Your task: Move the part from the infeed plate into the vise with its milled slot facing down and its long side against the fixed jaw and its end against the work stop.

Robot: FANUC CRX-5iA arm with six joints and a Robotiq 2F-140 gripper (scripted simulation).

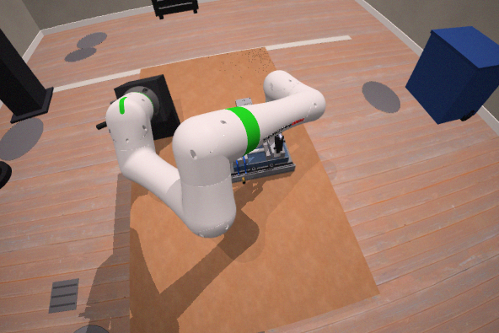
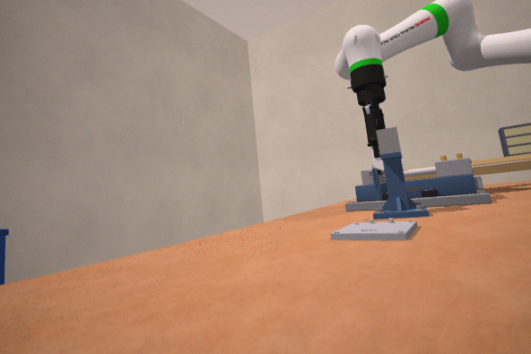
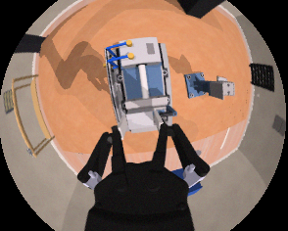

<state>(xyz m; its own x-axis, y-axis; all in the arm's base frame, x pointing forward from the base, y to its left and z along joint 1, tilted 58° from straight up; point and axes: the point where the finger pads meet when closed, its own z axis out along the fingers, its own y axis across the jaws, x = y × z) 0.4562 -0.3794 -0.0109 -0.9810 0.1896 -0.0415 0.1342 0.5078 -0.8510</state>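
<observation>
Now: hand 3 cm above the part. Round my hand: air cylinder: 16 cm behind, 4 cm to the left, 4 cm below; vise base: 7 cm behind, 3 cm to the left, 8 cm below.
</observation>
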